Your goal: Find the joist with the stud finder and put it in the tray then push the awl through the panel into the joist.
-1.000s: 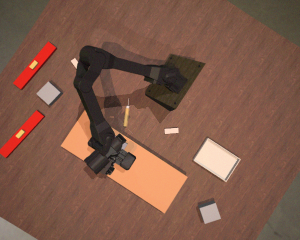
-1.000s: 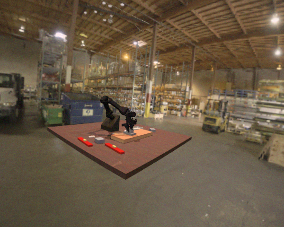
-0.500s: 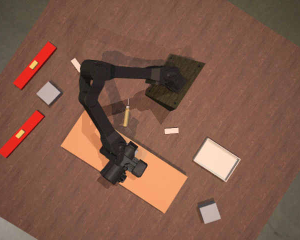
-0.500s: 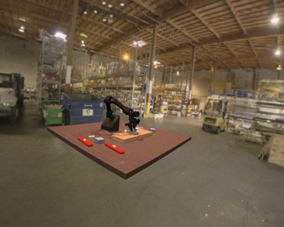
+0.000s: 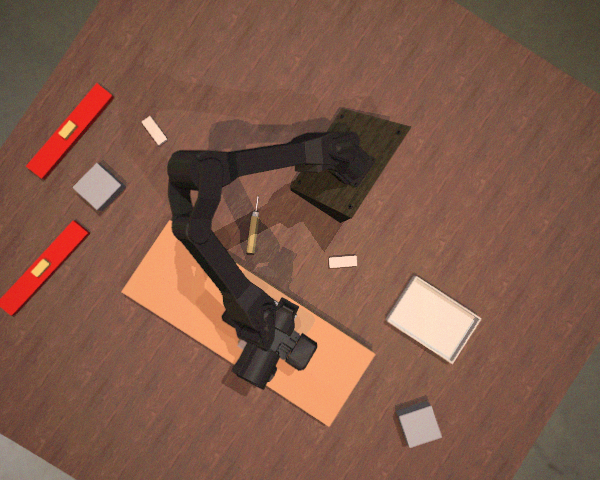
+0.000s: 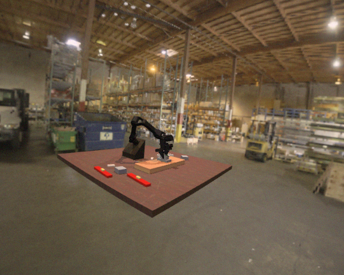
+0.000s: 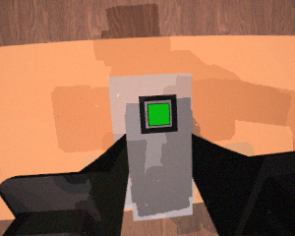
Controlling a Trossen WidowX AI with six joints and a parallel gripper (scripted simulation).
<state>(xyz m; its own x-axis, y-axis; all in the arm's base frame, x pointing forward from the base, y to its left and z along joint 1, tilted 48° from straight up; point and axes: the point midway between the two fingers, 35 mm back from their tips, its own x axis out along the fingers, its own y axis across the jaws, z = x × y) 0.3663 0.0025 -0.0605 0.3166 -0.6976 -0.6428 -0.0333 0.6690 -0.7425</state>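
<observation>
My gripper tip is now 28 cm to the right of the white tray, 23 cm past it and 5 cm above it. From my gripper tip the other things lie so: grey stud finder 2 cm above, 1 cm ahead; awl 18 cm behind, 16 cm to the right, 6 cm below.
</observation>
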